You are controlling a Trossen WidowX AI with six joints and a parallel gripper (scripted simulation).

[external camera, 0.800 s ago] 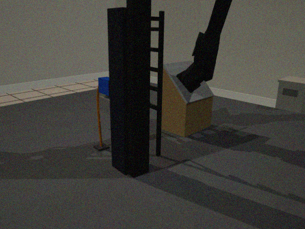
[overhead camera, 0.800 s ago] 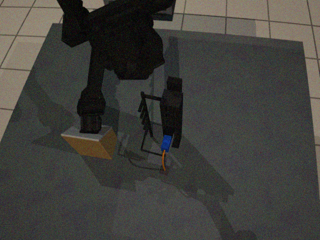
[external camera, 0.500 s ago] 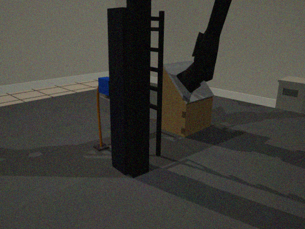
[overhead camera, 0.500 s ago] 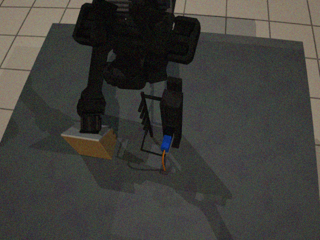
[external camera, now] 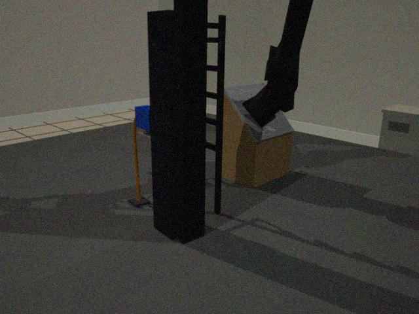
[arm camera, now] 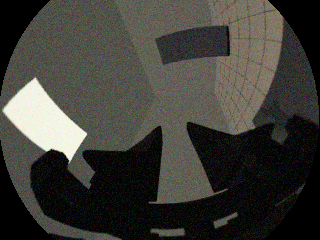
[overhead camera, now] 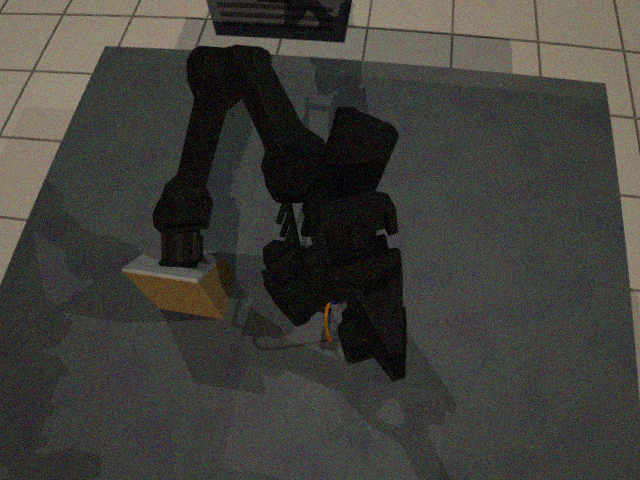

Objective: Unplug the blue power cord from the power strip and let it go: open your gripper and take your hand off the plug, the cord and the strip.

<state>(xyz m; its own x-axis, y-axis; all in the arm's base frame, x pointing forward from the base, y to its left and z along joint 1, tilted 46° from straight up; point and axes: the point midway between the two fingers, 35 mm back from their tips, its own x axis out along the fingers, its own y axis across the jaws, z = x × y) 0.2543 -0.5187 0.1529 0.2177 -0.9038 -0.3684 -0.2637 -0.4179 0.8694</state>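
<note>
Right now my gripper tip is 41 cm above the blue plug, 25 cm to the right of it and 6 cm past it.
</note>
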